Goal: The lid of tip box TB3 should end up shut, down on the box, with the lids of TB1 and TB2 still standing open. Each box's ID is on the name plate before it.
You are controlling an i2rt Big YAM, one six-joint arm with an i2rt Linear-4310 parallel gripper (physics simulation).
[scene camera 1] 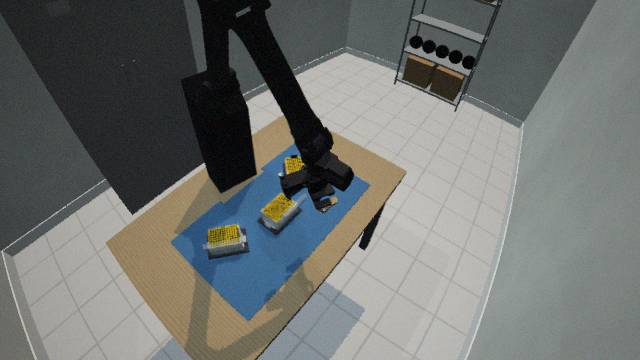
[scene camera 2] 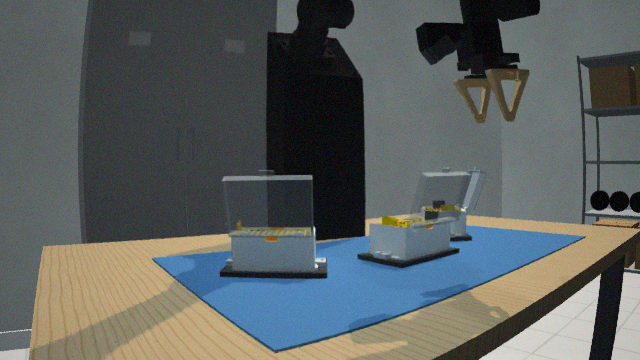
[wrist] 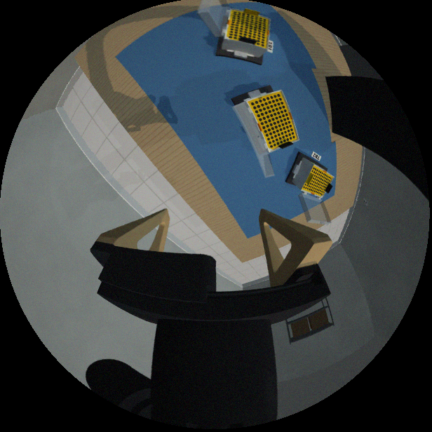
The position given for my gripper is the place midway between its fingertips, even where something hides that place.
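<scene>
There is a tip box [scene camera 1: 242,232] that I can see, and I see the same tip box [scene camera 2: 291,258] through another camera as well. As for my own gripper [scene camera 2: 494,122], I see it there, and in the wrist view I also see my gripper [wrist: 213,213].
</scene>
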